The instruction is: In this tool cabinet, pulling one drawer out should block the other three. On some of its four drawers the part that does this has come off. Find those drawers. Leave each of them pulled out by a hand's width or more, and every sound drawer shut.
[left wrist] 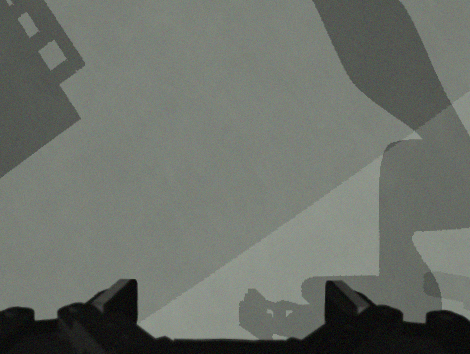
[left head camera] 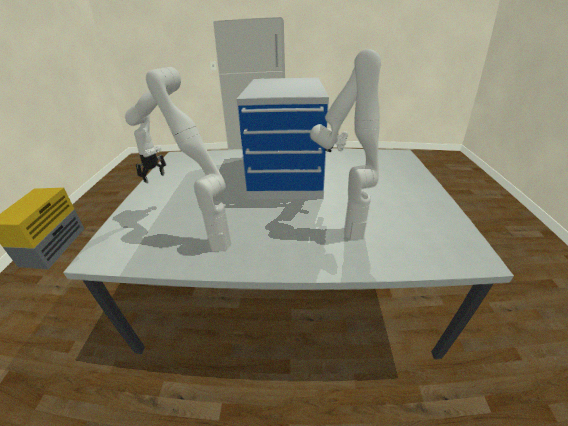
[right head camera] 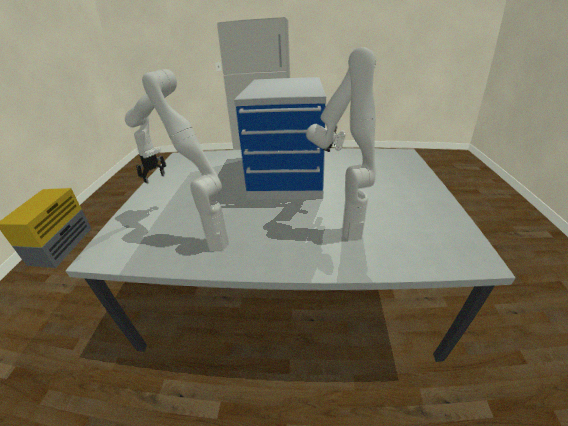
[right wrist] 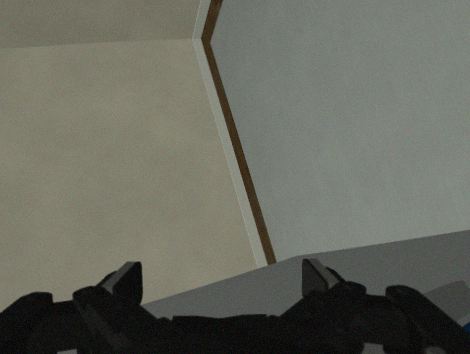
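The tool cabinet (left head camera: 285, 89) (right head camera: 282, 89) stands at the back of the table. Its top drawer (left head camera: 282, 120) (right head camera: 280, 120), second drawer (left head camera: 280, 142) (right head camera: 276, 142), third drawer (left head camera: 282, 161) (right head camera: 281, 161) and bottom drawer (left head camera: 285, 182) (right head camera: 284, 182) look shut, their blue fronts flush. My left gripper (left head camera: 154, 177) (right head camera: 154, 177) (left wrist: 231, 301) is open and empty, high left of the cabinet. My right gripper (right wrist: 222, 278) is open and empty near the cabinet's right edge; in the head views my right wrist mostly hides it and covers the right ends of the middle handles.
Both arms are mounted on the grey table (left head camera: 410, 250) (right head camera: 410, 250), in front of the cabinet. A refrigerator (left head camera: 247, 47) (right head camera: 252, 47) stands behind it. A yellow and grey box (left head camera: 37, 215) (right head camera: 42, 215) is on the floor at the left. Walls show behind.
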